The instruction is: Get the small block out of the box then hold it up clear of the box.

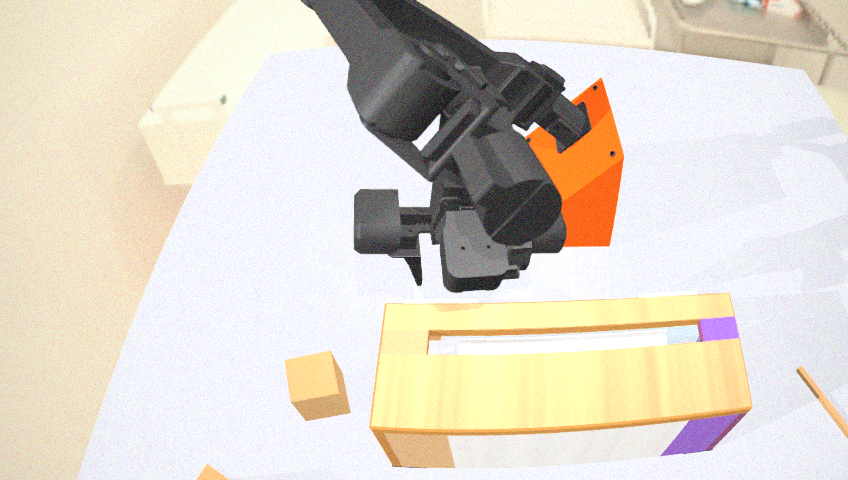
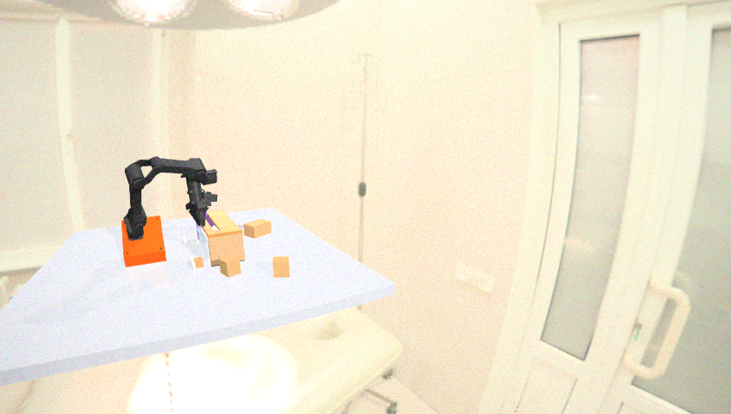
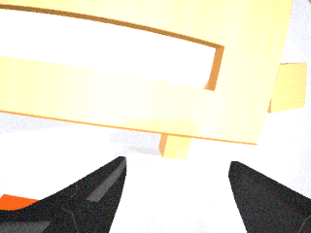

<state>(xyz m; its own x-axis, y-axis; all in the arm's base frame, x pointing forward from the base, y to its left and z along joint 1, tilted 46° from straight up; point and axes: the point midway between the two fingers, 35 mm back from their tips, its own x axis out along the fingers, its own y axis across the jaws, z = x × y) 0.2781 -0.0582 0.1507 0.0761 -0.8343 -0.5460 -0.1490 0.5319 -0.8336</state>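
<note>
Now: the small tan block 40 mm behind my gripper tip, 40 mm to the right of it and 130 mm below it. Round my gripper tip: thin wooden stick 130 mm ahead, 510 mm to the left, 140 mm below; then wooden box 40 mm ahead, 130 mm to the left, 90 mm below.
</note>
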